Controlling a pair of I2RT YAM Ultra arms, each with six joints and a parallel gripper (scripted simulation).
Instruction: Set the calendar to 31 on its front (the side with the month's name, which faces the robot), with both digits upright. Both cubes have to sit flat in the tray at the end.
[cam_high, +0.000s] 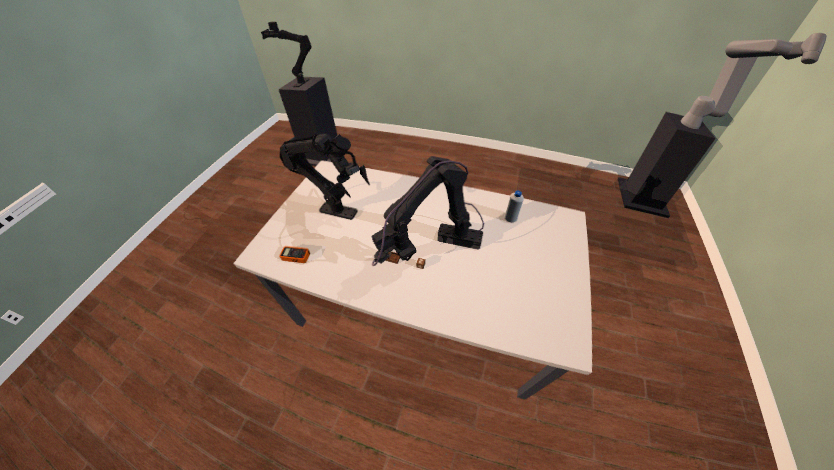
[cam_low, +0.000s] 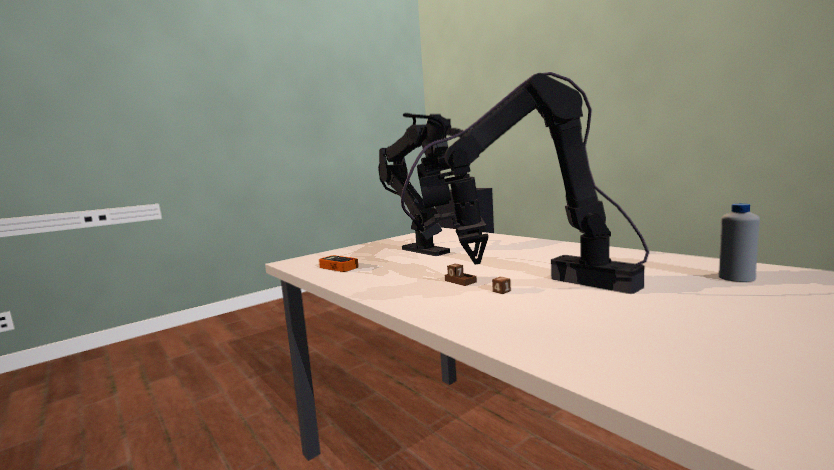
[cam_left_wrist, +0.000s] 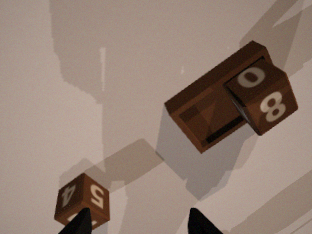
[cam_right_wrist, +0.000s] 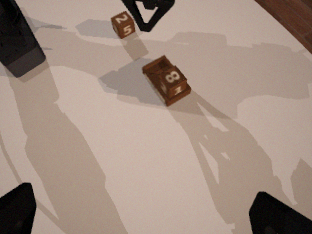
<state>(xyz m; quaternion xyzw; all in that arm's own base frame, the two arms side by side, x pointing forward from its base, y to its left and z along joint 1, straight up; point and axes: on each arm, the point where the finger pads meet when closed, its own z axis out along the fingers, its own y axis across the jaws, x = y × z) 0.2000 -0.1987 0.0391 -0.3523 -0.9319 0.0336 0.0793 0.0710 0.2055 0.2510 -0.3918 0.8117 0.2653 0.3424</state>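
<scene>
Right now my left hand is 2 cm past the brown tray, 7 cm to the left of it and 7 cm above it.
</scene>
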